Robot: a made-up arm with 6 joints. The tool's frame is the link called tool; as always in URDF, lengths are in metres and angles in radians. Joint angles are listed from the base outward.
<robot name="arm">
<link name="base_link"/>
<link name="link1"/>
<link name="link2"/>
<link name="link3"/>
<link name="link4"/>
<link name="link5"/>
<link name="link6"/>
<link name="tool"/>
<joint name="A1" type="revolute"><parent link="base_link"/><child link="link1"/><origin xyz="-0.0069 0.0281 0.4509" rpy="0 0 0"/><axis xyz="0 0 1"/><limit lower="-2.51" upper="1.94"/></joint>
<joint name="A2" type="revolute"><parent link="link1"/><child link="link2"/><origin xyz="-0.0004 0.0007 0.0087" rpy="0 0 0"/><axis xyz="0.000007 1 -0.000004"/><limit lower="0.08" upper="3.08"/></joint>
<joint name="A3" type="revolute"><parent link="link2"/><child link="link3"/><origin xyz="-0.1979 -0.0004 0.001" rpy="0 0 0"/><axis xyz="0.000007 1 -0.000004"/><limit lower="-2.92" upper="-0.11"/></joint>
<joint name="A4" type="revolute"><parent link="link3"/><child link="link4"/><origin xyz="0.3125 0.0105 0.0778" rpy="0 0 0"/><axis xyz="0.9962 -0.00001 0.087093"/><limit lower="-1.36" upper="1.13"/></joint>
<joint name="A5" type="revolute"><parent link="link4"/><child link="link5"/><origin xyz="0.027 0.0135 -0.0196" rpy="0 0 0"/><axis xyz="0.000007 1 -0.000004"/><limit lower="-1" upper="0.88"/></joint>
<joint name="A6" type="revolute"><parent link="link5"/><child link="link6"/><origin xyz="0.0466 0.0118 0.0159" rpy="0 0 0"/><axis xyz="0.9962 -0.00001 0.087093"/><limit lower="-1.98" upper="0.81"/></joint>
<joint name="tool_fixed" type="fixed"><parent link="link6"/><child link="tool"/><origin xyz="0.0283 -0.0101 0.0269" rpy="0 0 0"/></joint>
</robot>
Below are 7 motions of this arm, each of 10 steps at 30 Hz.
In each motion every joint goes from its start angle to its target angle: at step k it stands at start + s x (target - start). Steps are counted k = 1, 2, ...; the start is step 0. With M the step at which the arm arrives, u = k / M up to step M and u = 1 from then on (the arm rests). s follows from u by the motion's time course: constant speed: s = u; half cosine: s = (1 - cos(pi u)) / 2; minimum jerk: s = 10 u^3 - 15 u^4 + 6 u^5.
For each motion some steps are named. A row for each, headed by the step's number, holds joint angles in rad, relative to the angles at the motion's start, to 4 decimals.
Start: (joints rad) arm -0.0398 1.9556 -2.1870 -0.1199 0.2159 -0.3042
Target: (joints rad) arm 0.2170 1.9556 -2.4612 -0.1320 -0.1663 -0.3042
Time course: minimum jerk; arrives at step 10
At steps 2, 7, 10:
2: 0.0149 0.0000 -0.0159 -0.0007 -0.0221 0.0000
7: 0.2149 0.0000 -0.2295 -0.0101 -0.3199 0.0000
10: 0.2568 0.0000 -0.2742 -0.0121 -0.3822 0.0000

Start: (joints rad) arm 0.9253 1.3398 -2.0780 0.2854 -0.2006 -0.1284
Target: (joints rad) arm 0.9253 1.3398 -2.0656 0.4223 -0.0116 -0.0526
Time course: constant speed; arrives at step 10
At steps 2, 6, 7, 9, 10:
2: 0.0000 0.0000 0.0025 0.0274 0.0378 0.0152
6: 0.0000 0.0000 0.0074 0.0821 0.1134 0.0455
7: 0.0000 0.0000 0.0087 0.0958 0.1323 0.0531
9: 0.0000 0.0000 0.0112 0.1232 0.1701 0.0682
10: 0.0000 0.0000 0.0124 0.1369 0.1890 0.0758

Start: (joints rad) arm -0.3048 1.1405 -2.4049 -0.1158 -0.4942 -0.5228
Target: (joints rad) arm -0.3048 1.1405 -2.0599 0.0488 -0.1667 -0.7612
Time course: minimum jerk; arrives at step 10
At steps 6, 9, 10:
6: 0.0000 0.0000 0.2355 0.1123 0.2235 -0.1627
9: 0.0000 0.0000 0.3420 0.1632 0.3247 -0.2364
10: 0.0000 0.0000 0.3450 0.1646 0.3275 -0.2384

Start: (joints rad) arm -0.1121 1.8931 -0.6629 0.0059 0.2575 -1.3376
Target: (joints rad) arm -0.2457 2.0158 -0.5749 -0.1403 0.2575 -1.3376
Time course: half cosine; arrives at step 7
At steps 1, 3, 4, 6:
1: -0.0066 0.0061 0.0044 -0.0072 0.0000 0.0000
3: -0.0519 0.0477 0.0342 -0.0568 0.0000 0.0000
4: -0.0817 0.0750 0.0538 -0.0894 0.0000 0.0000
6: -0.1270 0.1166 0.0836 -0.1390 0.0000 0.0000

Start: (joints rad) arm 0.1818 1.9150 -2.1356 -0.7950 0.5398 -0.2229
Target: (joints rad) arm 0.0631 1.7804 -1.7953 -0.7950 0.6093 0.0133
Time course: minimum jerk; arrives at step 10
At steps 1, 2, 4, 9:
1: -0.0010 -0.0012 0.0029 0.0000 0.0006 0.0020
2: -0.0069 -0.0078 0.0197 0.0000 0.0040 0.0137
4: -0.0377 -0.0427 0.1080 0.0000 0.0221 0.0750
9: -0.1177 -0.1334 0.3374 0.0000 0.0689 0.2342

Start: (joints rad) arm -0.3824 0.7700 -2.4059 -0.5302 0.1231 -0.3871
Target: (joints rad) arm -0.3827 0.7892 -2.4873 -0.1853 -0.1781 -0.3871
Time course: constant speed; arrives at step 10
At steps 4, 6, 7, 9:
4: -0.0001 0.0077 -0.0326 0.1380 -0.1205 0.0000
6: -0.0002 0.0115 -0.0488 0.2069 -0.1807 0.0000
7: -0.0002 0.0134 -0.0570 0.2414 -0.2108 0.0000
9: -0.0003 0.0173 -0.0733 0.3104 -0.2711 0.0000

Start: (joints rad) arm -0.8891 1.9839 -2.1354 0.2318 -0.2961 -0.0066
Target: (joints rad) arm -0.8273 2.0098 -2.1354 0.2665 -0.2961 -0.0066
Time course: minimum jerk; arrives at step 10
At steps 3, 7, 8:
3: 0.0101 0.0042 0.0000 0.0057 0.0000 0.0000
7: 0.0517 0.0217 0.0000 0.0290 0.0000 0.0000
8: 0.0582 0.0244 0.0000 0.0327 0.0000 0.0000

